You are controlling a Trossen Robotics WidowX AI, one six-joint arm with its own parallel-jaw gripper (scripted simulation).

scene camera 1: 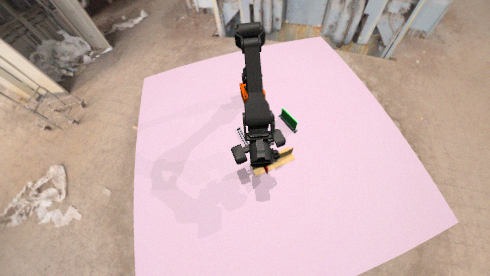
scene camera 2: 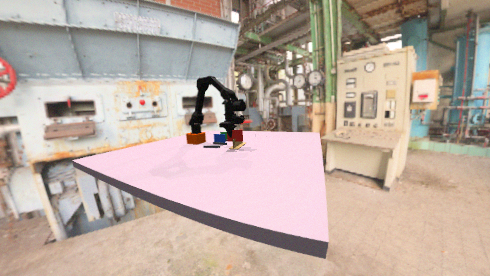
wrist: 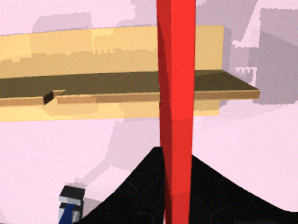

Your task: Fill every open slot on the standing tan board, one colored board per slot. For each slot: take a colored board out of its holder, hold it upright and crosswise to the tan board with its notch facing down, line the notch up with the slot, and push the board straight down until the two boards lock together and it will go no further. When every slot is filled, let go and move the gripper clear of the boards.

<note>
My gripper carries a red board. I also see a tan board.
</note>
